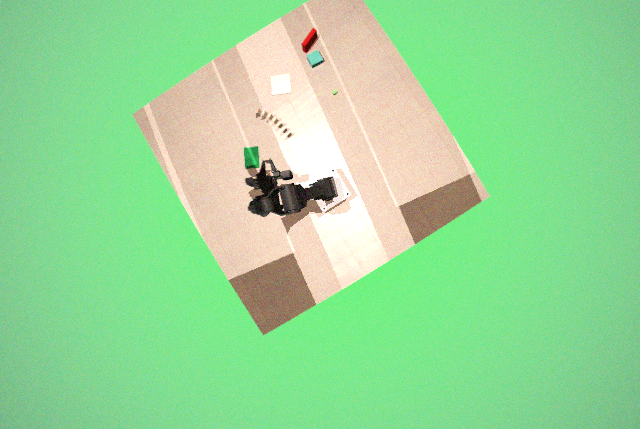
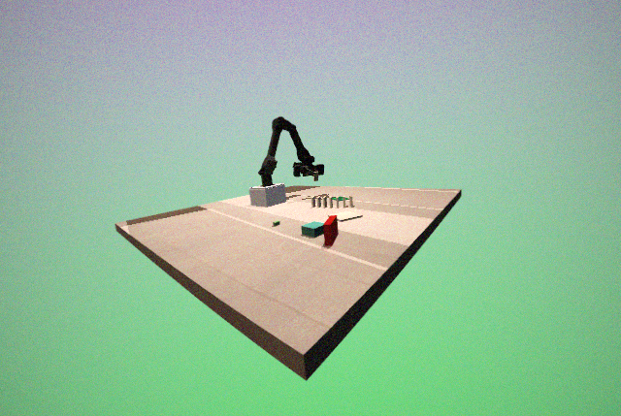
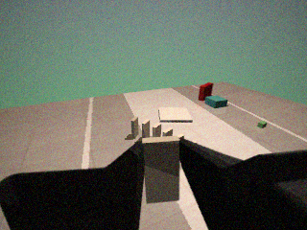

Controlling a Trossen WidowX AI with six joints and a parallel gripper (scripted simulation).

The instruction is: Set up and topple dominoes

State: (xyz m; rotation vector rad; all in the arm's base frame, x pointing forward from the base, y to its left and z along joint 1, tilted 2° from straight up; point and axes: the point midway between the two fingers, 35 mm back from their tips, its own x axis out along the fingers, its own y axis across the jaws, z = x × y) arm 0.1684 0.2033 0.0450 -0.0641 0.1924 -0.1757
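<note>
Right now my gripper tip is 6 cm short of the flat green patch, 10 cm to the right of it and 15 cm above it. The rest, counted from my gripper tip: tiny green piece (22 cm ahead, 39 cm to the right, 15 cm below); then teal block (41 cm ahead, 36 cm to the right, 14 cm below); then red block (49 cm ahead, 36 cm to the right, 12 cm below).
</note>
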